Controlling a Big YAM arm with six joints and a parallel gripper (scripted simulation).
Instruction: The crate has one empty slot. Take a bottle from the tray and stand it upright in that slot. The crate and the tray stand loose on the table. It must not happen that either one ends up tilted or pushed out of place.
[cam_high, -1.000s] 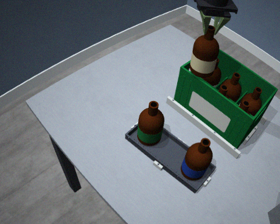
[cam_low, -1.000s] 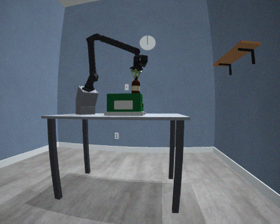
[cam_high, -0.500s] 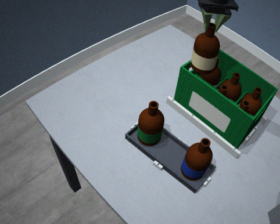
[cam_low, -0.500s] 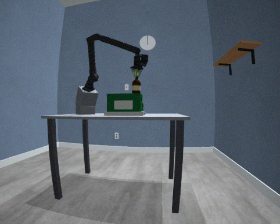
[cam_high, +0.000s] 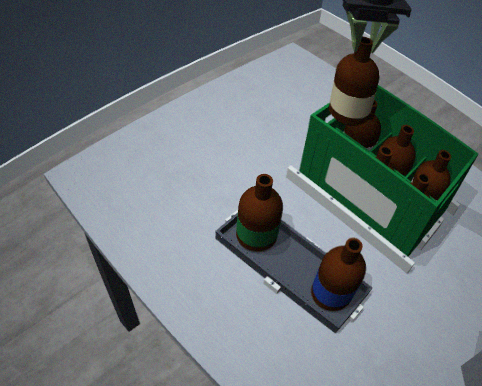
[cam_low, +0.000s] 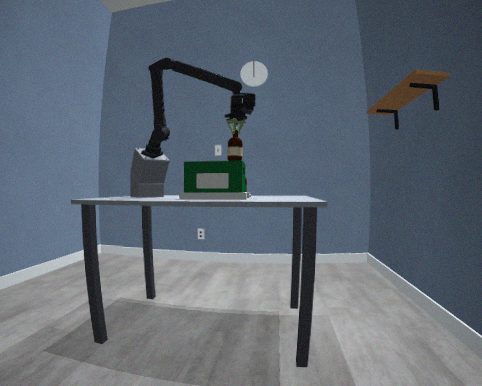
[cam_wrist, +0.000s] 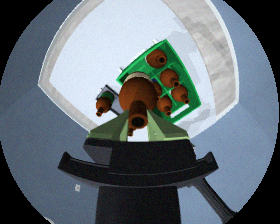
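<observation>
Right now my hand is 6 cm above the brown bottle. Round my hand: grey tray: 8 cm behind, 20 cm to the left, 32 cm below; then crate: 9 cm behind, 5 cm to the right, 25 cm below.
</observation>
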